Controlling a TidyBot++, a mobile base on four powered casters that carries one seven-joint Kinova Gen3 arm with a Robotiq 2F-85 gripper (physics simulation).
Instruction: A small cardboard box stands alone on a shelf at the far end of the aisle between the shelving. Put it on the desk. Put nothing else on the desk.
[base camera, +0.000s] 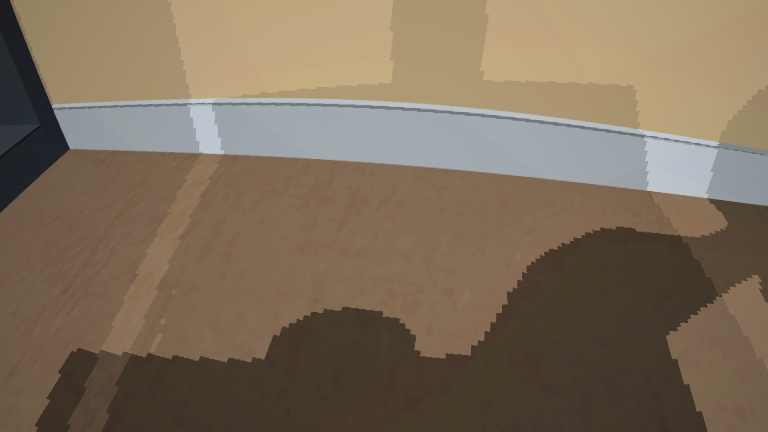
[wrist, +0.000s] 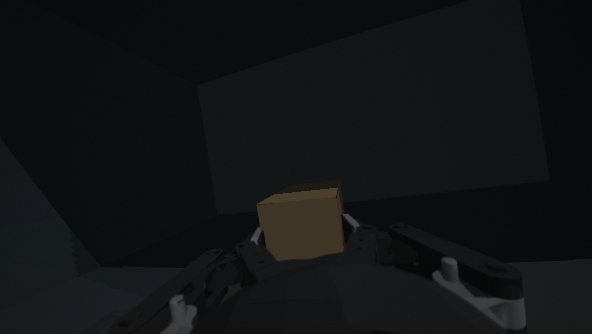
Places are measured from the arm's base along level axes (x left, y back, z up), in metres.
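Pixels of known places: gripper, fingertip midpoint: (wrist: 304, 230).
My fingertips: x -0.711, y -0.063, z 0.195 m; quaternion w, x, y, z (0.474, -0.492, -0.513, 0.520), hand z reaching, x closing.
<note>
Behind a point stands the place of what it marks.
The small cardboard box (wrist: 303, 227) @(x -0.683, y -0.062, z 0.207 m) is light brown and shows at the lower middle of the wrist view. My gripper (wrist: 304, 230) @(x -0.711, y -0.064, z 0.195 m) is shut on it, with one fingertip against its left side and one against its right side. The box's lower part is hidden behind the gripper's body. Whether the box touches the surface beneath it cannot be told. The desk does not show in either view. The gripper does not show in the base camera view.
Dark panels of the shelf (wrist: 370, 115) @(x -1.020, y 0.128, z 0.350 m) surround the box behind and at the sides. In the base camera view, a dark shelving post (base camera: 40, 102) @(x 0.568, y -0.725, z -0.287 m) stands at the left, and a tan wall (base camera: 322, 48) @(x 0.049, y -0.652, z -0.235 m) with a pale skirting (base camera: 349, 128) @(x 0.020, y -0.632, z -0.344 m) rises beyond the brown floor (base camera: 349, 231) @(x 0.020, y -0.488, z -0.397 m).
</note>
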